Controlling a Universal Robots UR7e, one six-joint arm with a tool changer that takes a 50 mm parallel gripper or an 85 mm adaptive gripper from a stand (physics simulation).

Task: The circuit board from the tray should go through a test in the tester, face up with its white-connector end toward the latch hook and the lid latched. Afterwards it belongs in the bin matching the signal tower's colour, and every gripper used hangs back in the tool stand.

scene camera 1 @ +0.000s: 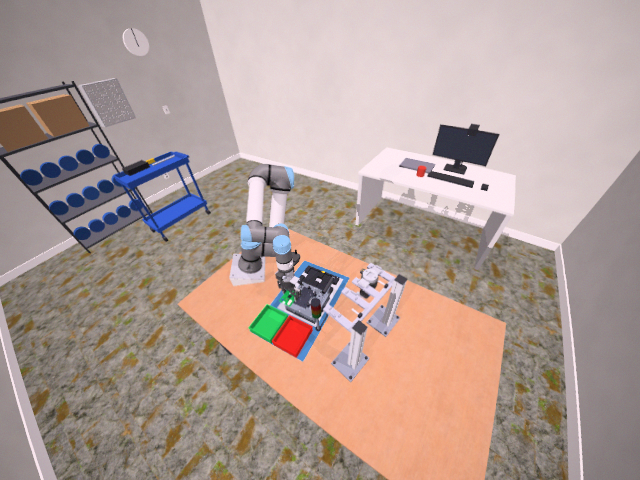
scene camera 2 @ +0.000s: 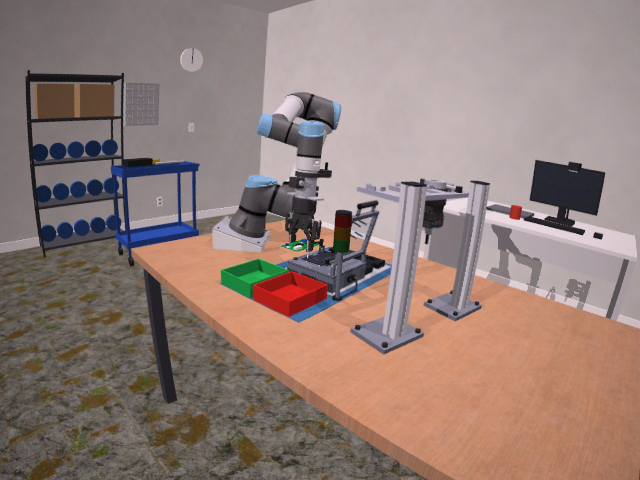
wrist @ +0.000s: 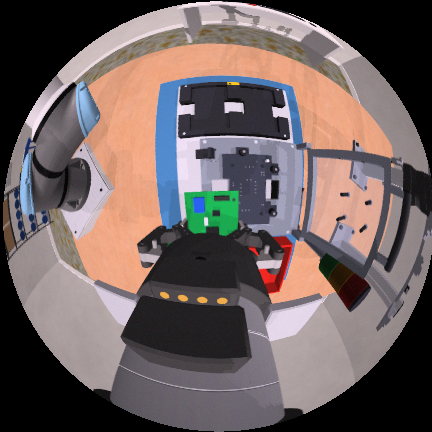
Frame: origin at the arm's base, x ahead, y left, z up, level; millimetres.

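Seen in the pictures: arm's base, link origin: (scene camera 1: 250, 264) (scene camera 2: 246, 229) (wrist: 74, 184).
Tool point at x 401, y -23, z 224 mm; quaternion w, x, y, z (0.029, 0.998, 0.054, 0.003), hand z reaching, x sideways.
Offsets run from my tool point to a thing's middle. "*": to the spot under its first point.
The adaptive gripper (scene camera 1: 288, 290) (scene camera 2: 305, 239) (wrist: 212, 231) on the arm is shut on the green circuit board @[2 mm ahead, 12 mm right, 167 mm down] (scene camera 1: 289, 298) (scene camera 2: 292, 245) (wrist: 227, 204). The board is held about level, component side up, above the tester's @[* 90 mm ahead, 27 mm right, 218 mm down] (scene camera 1: 301, 311) (scene camera 2: 314, 272) (wrist: 292, 210) left front part. The fingers hide its near end; its white connector cannot be made out. The tester's dark nest @[49 mm ahead, 47 mm left, 210 mm down] (wrist: 245, 192) shows no board. The lid @[* 166 mm ahead, 124 mm left, 106 mm down] (scene camera 2: 369, 232) (wrist: 352, 153) stands open on the tester's right side in the wrist view. The black tray (scene camera 1: 323, 280) (wrist: 200, 127) is empty.
Signal tower @[* 214 mm ahead, 44 mm right, 36 mm down] (scene camera 1: 315, 308) (scene camera 2: 342, 219) (wrist: 345, 281) stands beside the tester; no segment looks clearly lit. Green bin (scene camera 1: 268, 324) (scene camera 2: 247, 281) and red bin (scene camera 1: 292, 336) (scene camera 2: 281, 299) (wrist: 286, 250) are in front. Another gripper (scene camera 2: 433, 212) hangs in the tool stand (scene camera 1: 357, 343) (scene camera 2: 408, 258).
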